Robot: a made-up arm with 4 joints.
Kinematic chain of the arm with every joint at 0, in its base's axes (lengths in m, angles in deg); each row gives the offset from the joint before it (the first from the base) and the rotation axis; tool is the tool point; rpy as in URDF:
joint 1: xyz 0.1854 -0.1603 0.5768 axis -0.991 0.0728 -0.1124
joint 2: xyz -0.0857 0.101 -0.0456 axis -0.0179 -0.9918 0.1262
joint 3: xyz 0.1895 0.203 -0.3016 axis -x
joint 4: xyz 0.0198 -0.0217 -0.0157 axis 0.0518 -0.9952 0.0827
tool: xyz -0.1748 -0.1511 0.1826 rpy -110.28 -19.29 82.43
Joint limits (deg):
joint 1: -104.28..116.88
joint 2: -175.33..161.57
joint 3: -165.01..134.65
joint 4: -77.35..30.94
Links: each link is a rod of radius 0.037 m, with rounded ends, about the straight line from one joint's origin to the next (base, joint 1, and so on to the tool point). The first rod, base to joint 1, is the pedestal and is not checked.
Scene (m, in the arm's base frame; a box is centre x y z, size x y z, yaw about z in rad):
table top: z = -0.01
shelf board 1: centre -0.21 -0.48 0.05 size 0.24 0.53 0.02 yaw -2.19
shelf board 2: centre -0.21 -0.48 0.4 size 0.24 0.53 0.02 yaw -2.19
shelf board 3: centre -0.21 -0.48 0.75 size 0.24 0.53 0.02 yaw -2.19
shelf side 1: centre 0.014 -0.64 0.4 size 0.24 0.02 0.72 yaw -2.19
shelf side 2: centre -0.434 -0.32 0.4 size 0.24 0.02 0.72 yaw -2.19
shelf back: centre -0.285 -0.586 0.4 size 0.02 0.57 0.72 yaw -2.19
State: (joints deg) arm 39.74 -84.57 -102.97 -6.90
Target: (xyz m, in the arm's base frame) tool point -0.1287 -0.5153 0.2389
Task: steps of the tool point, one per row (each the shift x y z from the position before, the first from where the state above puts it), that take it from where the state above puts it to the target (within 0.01 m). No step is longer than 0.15 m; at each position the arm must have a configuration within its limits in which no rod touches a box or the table.
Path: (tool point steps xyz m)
1: 0.0382 -0.0097 0.0541
2: 0.0453 -0.0005 0.0396
3: 0.0472 0.0058 0.0251
4: 0.0449 0.0089 0.0126
5: 0.0407 0.0092 0.0029
6: 0.0359 0.0073 -0.0035
7: -0.0680 -0.0489 -0.0338
8: -0.0519 -0.0680 -0.0515
9: -0.0256 -0.0847 -0.0622
10: 0.0076 -0.0940 -0.0645
11: 0.0418 -0.0918 -0.0596
12: 0.0189 -0.0226 0.0456
13: 0.0349 -0.0393 0.0206
14: 0.0472 -0.0438 -0.0107

